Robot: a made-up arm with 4 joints. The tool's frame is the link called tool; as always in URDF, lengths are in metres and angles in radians. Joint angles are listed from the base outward.
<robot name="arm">
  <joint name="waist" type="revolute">
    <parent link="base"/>
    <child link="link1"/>
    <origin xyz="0 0 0.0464" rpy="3.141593 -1.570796 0"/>
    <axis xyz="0 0 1"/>
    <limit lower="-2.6" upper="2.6"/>
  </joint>
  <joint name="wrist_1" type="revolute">
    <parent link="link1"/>
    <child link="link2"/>
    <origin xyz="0.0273 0.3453 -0.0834" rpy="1.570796 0 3.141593"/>
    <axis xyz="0 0 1"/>
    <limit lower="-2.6" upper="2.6"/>
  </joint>
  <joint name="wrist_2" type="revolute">
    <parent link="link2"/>
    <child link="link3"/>
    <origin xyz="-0.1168 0.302 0.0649" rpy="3.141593 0 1.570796"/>
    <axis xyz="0 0 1"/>
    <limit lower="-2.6" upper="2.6"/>
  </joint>
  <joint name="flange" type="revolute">
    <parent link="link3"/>
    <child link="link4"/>
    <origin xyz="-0.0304 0.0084 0.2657" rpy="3.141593 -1.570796 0"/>
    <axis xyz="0 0 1"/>
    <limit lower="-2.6" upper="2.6"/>
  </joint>
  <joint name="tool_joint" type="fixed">
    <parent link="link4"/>
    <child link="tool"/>
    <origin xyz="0.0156 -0.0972 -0.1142" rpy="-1.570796 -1.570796 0"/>
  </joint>
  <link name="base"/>
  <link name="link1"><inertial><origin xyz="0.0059 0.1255 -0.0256"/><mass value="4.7"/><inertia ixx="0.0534" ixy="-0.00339" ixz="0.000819" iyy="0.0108" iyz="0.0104" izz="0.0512"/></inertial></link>
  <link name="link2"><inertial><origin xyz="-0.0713 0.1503 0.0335"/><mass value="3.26"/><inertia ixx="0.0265" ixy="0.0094" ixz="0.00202" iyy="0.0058" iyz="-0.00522" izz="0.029"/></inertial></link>
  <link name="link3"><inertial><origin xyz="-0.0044 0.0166 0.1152"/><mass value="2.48"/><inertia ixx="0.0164" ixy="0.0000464" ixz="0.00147" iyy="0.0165" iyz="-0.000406" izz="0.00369"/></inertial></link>
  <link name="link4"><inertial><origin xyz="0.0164 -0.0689 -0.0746"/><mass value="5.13"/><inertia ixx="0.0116" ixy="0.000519" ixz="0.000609" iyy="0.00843" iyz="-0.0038" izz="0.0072"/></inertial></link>
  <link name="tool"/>
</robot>
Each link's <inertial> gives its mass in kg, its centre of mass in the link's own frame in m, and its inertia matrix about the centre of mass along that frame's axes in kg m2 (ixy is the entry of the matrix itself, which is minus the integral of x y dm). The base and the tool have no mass. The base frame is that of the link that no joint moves.
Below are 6 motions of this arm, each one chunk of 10 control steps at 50 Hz.
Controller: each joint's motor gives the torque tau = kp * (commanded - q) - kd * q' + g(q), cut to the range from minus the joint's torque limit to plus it. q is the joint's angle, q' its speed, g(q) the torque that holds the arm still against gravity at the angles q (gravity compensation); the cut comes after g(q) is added. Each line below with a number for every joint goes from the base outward.
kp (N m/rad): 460 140 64 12
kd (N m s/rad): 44 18 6 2
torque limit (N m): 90 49 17 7.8
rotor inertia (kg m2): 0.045 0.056 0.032 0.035
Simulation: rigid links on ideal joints. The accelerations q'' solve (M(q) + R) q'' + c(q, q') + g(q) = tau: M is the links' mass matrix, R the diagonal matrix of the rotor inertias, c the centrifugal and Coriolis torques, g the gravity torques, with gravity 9.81 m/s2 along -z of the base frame. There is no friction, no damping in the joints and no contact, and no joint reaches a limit. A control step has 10 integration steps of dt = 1/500 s. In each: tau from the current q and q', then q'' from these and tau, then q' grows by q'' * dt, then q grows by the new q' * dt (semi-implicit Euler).
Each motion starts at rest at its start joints. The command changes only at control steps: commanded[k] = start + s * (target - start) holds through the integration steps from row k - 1 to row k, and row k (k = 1, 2, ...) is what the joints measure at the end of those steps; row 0 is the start. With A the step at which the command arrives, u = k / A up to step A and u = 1 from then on. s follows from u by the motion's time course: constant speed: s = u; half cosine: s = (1 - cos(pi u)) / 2; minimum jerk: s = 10 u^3 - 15 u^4 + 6 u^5; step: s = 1 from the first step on.
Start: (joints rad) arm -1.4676 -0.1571 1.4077 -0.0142
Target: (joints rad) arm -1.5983 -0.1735 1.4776 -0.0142
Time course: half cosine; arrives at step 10
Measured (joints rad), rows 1 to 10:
1: -1.4679 -0.1573 1.4077 -0.0145
2: -1.4692 -0.1580 1.4081 -0.0156
3: -1.4723 -0.1596 1.4091 -0.0179
4: -1.4777 -0.1621 1.4112 -0.0212
5: -1.4856 -0.1652 1.4148 -0.0249
6: -1.4959 -0.1686 1.4199 -0.0286
7: -1.5080 -0.1718 1.4264 -0.0315
8: -1.5214 -0.1744 1.4340 -0.0332
9: -1.5348 -0.1760 1.4420 -0.0332
10: -1.5475 -0.1764 1.4500 -0.0313

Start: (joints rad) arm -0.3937 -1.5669 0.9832 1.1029
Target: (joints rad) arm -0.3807 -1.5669 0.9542 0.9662
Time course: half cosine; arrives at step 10
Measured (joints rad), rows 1 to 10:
1: -0.3937 -1.5669 0.9832 1.1028
2: -0.3936 -1.5669 0.9829 1.1023
3: -0.3933 -1.5668 0.9824 1.1010
4: -0.3928 -1.5668 0.9814 1.0983
5: -0.3920 -1.5667 0.9798 1.0941
6: -0.3909 -1.5666 0.9777 1.0880
7: -0.3897 -1.5665 0.9750 1.0801
8: -0.3883 -1.5664 0.9721 1.0708
9: -0.3868 -1.5664 0.9690 1.0605
10: -0.3855 -1.5665 0.9661 1.0498

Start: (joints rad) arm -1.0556 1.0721 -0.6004 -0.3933
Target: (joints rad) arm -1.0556 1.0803 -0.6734 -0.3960
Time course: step
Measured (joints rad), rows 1 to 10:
1: -1.0553 1.0727 -0.6064 -0.3935
2: -1.0550 1.0736 -0.6174 -0.3941
3: -1.0548 1.0745 -0.6287 -0.3946
4: -1.0548 1.0753 -0.6388 -0.3951
5: -1.0550 1.0761 -0.6471 -0.3954
6: -1.0552 1.0767 -0.6537 -0.3955
7: -1.0554 1.0772 -0.6588 -0.3955
8: -1.0556 1.0777 -0.6627 -0.3954
9: -1.0557 1.0782 -0.6656 -0.3953
10: -1.0559 1.0786 -0.6677 -0.3952

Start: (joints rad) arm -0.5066 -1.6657 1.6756 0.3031
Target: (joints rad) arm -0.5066 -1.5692 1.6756 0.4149
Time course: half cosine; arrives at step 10
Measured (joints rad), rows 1 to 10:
1: -0.5066 -1.6656 1.6756 0.3032
2: -0.5066 -1.6653 1.6757 0.3038
3: -0.5065 -1.6642 1.6758 0.3054
4: -0.5064 -1.6622 1.6759 0.3085
5: -0.5063 -1.6589 1.6762 0.3131
6: -0.5062 -1.6542 1.6765 0.3195
7: -0.5060 -1.6480 1.6768 0.3274
8: -0.5058 -1.6406 1.6771 0.3363
9: -0.5057 -1.6323 1.6773 0.3457
10: -0.5056 -1.6236 1.6774 0.3549

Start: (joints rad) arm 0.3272 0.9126 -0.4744 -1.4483
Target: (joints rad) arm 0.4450 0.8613 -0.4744 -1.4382
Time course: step
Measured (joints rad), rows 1 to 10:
1: 0.3329 0.9125 -0.4750 -1.4475
2: 0.3454 0.9109 -0.4753 -1.4465
3: 0.3609 0.9076 -0.4749 -1.4464
4: 0.3770 0.9028 -0.4742 -1.4469
5: 0.3922 0.8972 -0.4736 -1.4476
6: 0.4058 0.8912 -0.4731 -1.4482
7: 0.4171 0.8853 -0.4728 -1.4485
8: 0.4264 0.8797 -0.4729 -1.4481
9: 0.4335 0.8747 -0.4731 -1.4473
10: 0.4389 0.8705 -0.4734 -1.4461

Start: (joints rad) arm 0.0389 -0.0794 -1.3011 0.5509
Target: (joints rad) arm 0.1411 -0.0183 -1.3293 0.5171
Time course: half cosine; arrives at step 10
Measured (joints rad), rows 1 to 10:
1: 0.0392 -0.0792 -1.3011 0.5508
2: 0.0404 -0.0785 -1.3012 0.5506
3: 0.0432 -0.0767 -1.3016 0.5502
4: 0.0479 -0.0739 -1.3026 0.5495
5: 0.0548 -0.0699 -1.3042 0.5484
6: 0.0634 -0.0651 -1.3064 0.5470
7: 0.0735 -0.0596 -1.3092 0.5453
8: 0.0842 -0.0540 -1.3124 0.5432
9: 0.0947 -0.0486 -1.3157 0.5410
10: 0.1042 -0.0439 -1.3189 0.5385

